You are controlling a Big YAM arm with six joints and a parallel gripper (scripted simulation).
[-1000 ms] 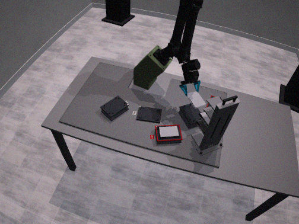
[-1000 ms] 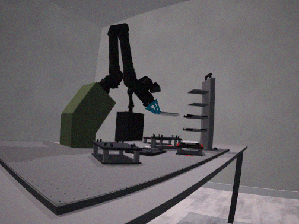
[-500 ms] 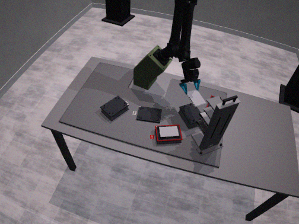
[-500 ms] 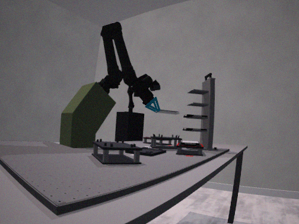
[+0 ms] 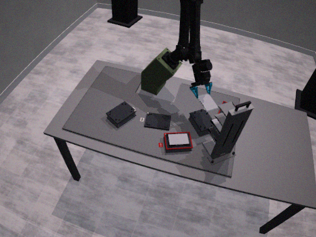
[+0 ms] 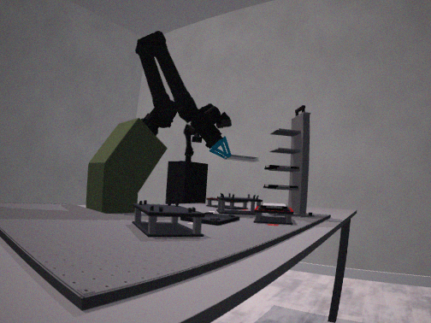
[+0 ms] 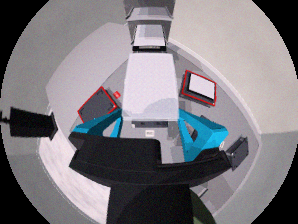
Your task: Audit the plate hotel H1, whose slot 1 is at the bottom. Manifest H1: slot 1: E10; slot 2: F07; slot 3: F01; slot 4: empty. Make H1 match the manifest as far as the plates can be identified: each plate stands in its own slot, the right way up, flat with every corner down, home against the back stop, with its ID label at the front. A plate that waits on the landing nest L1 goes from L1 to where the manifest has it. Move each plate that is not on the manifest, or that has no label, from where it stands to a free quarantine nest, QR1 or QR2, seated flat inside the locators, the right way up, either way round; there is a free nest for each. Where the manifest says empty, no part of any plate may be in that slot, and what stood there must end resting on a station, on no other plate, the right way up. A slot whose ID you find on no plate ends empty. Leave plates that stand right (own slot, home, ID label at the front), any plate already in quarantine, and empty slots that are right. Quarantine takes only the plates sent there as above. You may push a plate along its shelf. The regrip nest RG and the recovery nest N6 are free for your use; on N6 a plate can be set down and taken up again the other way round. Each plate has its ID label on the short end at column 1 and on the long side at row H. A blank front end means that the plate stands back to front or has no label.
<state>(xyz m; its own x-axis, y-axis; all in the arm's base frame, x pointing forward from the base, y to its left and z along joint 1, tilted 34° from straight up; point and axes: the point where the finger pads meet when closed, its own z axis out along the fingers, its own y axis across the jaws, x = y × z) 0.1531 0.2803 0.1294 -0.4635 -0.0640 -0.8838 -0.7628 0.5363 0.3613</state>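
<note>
My gripper is now 40 mm to the right of the white-topped plate, 40 mm short of it and 10 mm above it. The rest, counted from my hand: plate hotel H1: 240 mm to the left, 200 mm ahead, 10 mm below; red-framed nest: 190 mm below, 180 mm to the left, 150 mm behind.
</note>
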